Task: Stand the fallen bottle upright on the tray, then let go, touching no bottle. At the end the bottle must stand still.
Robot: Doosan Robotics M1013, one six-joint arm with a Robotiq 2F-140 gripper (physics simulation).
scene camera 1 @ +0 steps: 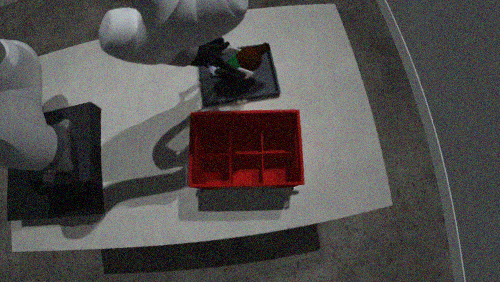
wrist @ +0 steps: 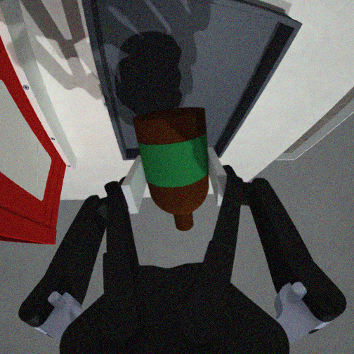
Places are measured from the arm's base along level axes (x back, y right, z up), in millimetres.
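Pixels of known places: gripper, fingertip midpoint: [scene camera 1: 244, 64]; arm's base, link origin: [scene camera 1: 51, 150].
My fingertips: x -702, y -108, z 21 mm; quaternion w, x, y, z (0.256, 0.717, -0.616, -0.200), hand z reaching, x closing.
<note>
For each thing: its top centre in the pictures, then the offset to it from my fingertips. "pt": a spot on its surface instead. Level surfaces: height alone.
- brown bottle, top centre: [scene camera 1: 247, 50] dx -9, dy -1, dz +74 mm
- dark grey tray, surface spot: [scene camera 1: 268, 89] pt dx -64, dy +63, dz -85 mm
- red crate, surface spot: [scene camera 1: 301, 150] pt dx -71, dy +307, dz +85 mm
- pale table, surface height: dz -91 mm
The brown bottle [scene camera 1: 254, 56] [wrist: 172, 165] with a green label is held clear of the dark grey tray [scene camera 1: 268, 89] [wrist: 225, 60]. It is tilted: in the wrist view its flat base points away towards the tray and its neck back towards the palm. My gripper [scene camera 1: 238, 61] [wrist: 175, 162] is shut on the bottle, with a pale fingertip pad on each side of the label. In the scene view the black fingers and the arm hide part of the bottle and of the tray's left side. A dark shadow lies on the tray.
A red crate [scene camera 1: 301, 150] [wrist: 55, 200] with compartments stands close to the tray, below it in the scene view. The dark base block [scene camera 1: 90, 150] of the arm is at the left. The pale table [scene camera 1: 340, 150] ends a little beyond the tray's far side.
</note>
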